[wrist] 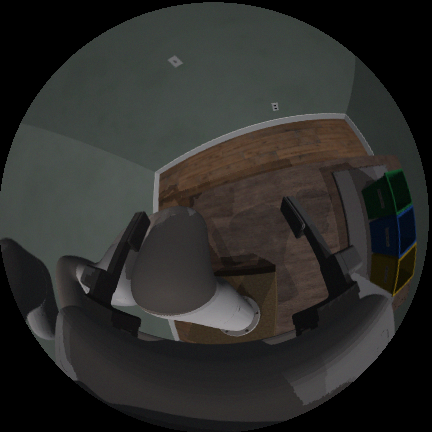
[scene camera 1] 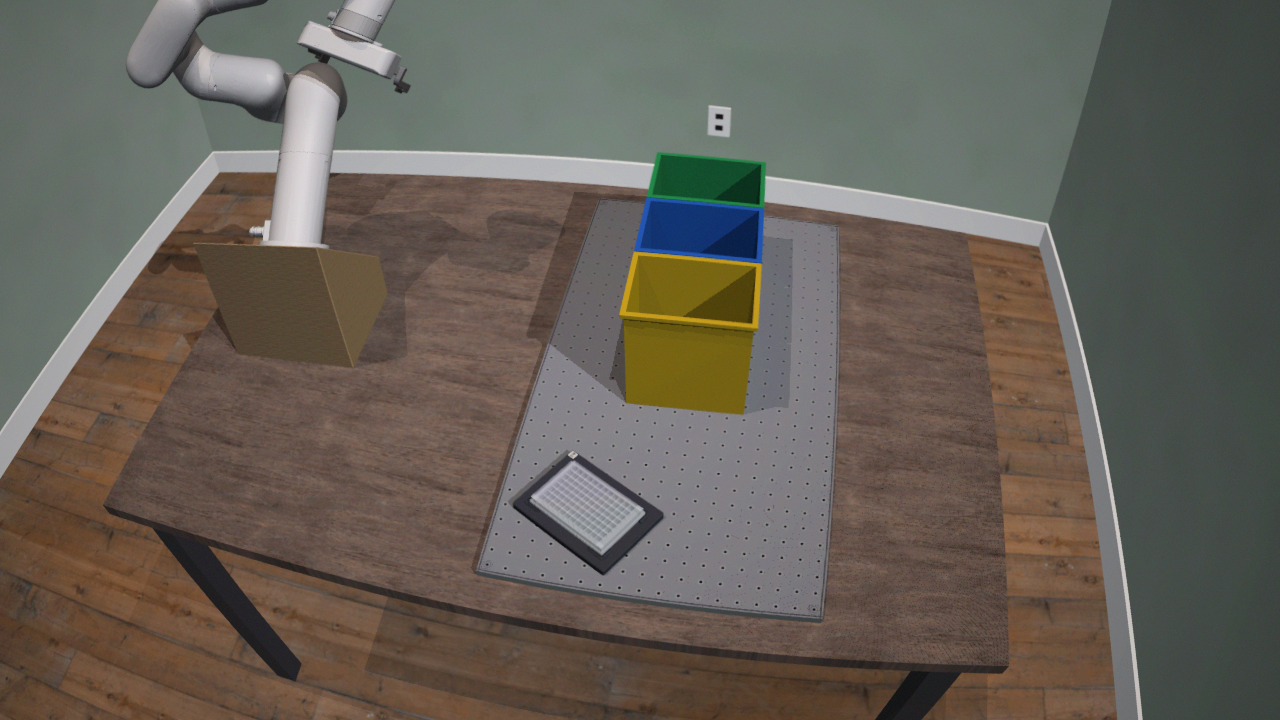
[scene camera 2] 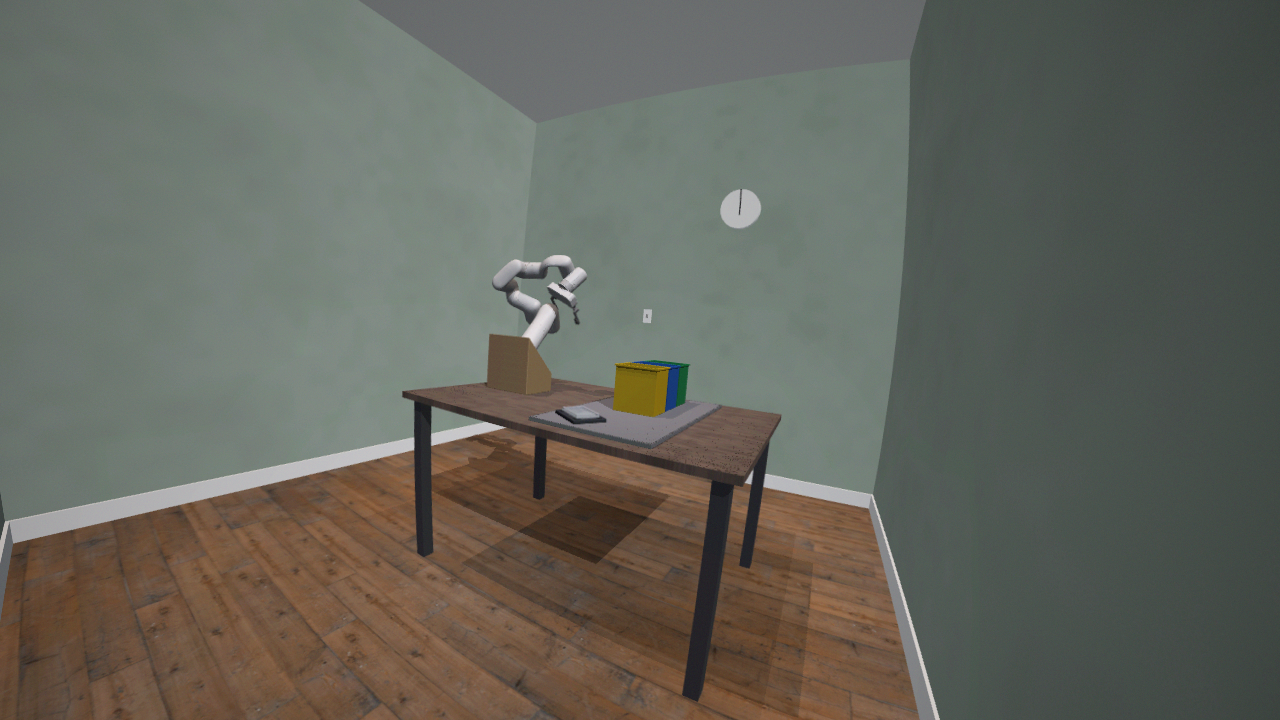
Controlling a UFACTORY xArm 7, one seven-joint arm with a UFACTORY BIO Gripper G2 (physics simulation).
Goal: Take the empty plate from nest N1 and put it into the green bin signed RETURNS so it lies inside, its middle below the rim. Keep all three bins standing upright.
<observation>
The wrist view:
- my gripper: 211,208
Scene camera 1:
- my gripper: 364,73
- clear well plate: 597,514
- yellow bin: 688,321
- blue bin: 674,227
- green bin: 682,177
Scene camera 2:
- yellow bin: 641,389
</observation>
